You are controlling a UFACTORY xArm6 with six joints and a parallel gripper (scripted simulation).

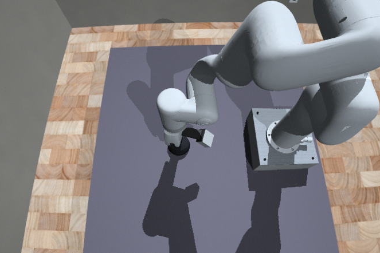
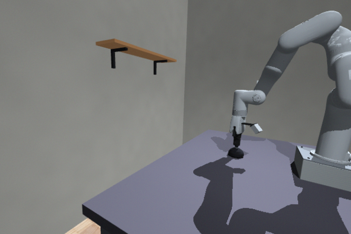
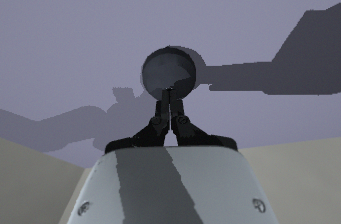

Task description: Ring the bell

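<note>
My hand is 30 mm above the bell button. From my hand the other things lie so: bell 40 mm below.
</note>
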